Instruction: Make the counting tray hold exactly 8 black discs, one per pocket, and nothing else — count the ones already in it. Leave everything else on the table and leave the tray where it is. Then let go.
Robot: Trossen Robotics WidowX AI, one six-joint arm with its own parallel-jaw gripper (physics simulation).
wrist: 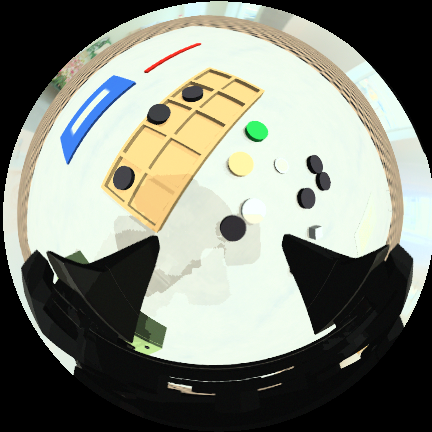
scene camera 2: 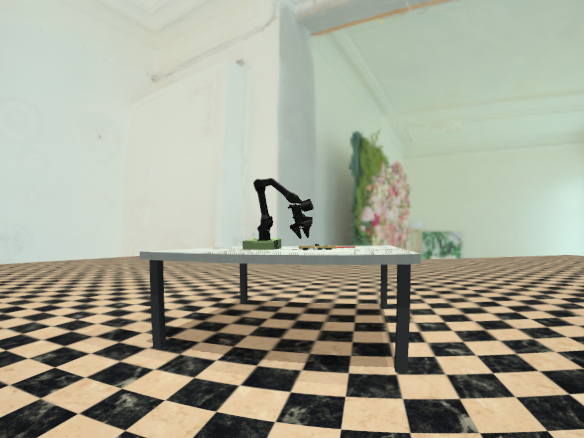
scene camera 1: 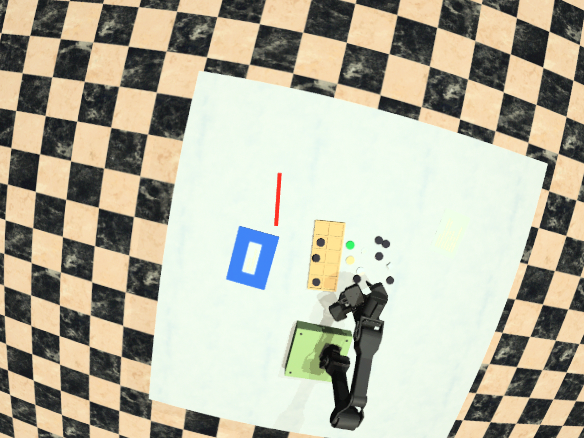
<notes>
My gripper is open, holding nothing. Also in view: a tan counting tray.
My gripper is seen too in the wrist view.
</notes>
